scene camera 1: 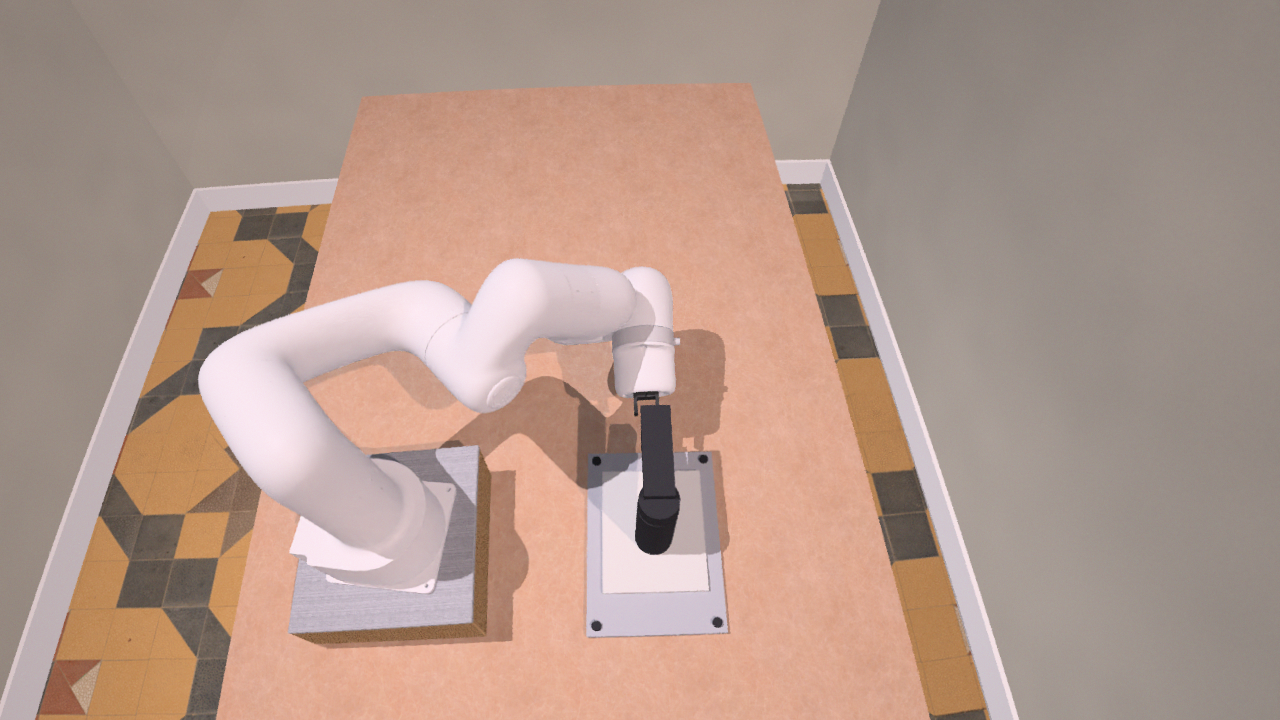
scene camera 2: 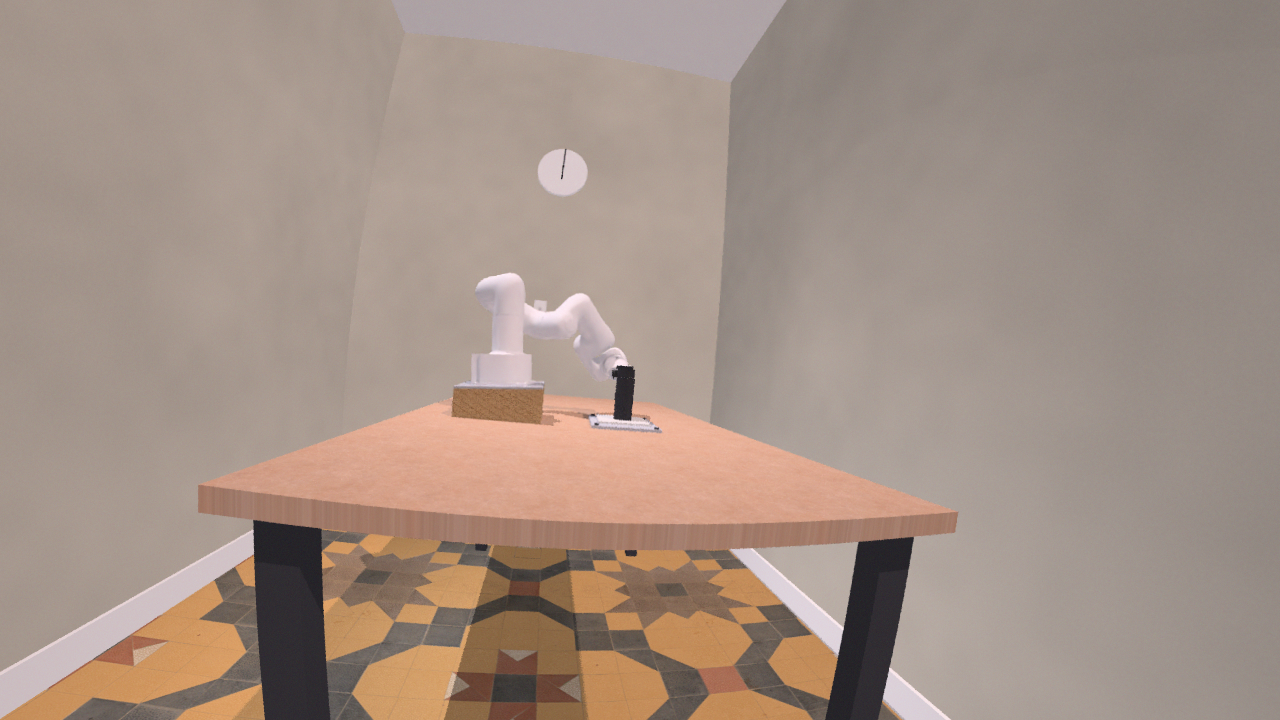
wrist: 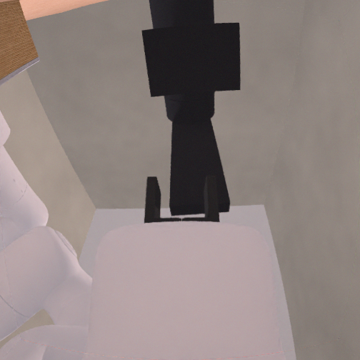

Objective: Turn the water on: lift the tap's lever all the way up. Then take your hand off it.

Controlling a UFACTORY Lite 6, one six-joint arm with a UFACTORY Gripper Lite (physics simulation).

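Places are measured from the arm's base along level axes (x up, y ahead, z left), in centimetres.
Pixels of known places: end effector, tool point: [scene camera 1: 646,406]; arm's base, origin of the base link: [scene camera 1: 395,533] [scene camera 2: 507,383].
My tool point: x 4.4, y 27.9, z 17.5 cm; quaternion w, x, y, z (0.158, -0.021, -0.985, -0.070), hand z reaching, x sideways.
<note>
For each thing: its top centre in the pictures, then the offset to it from my tool point. "*": a spot on its surface instead. Level surfaces: height alone.
- black tap, surface spot: [scene camera 1: 655,537] [scene camera 2: 624,392] * dx -4.2, dy +2.4, dz -14.9 cm
- pale plate, middle of its top: [scene camera 1: 653,536] [scene camera 2: 622,420] dx -11.6, dy +2.4, dz -12.5 cm
- table, its level: dx -12.8 cm
The black tap [scene camera 1: 655,537] [scene camera 2: 623,398] stands upright on a pale plate [scene camera 1: 657,613]. Its flat black lever [scene camera 1: 656,447] [wrist: 194,160] points from the top of the tap toward the arm; its exact tilt is hard to judge. In the wrist view, the blocky spout [wrist: 192,60] shows above the lever in the upside-down picture. My gripper [scene camera 1: 646,411] [wrist: 182,179] is open, at the lever's free end. In the wrist view, the right finger overlaps the lever's end and the left finger is clear of it. Contact cannot be told; part of the gripper is hidden behind the lever in scene camera 1.
The white arm [scene camera 1: 358,322] [scene camera 2: 572,317] bends over the table [scene camera 1: 554,179] [scene camera 2: 572,474] from its block base [scene camera 1: 393,617] [scene camera 2: 497,402], left of the tap plate. Dark bolts sit at the plate's corners. Walls stand around the table.
</note>
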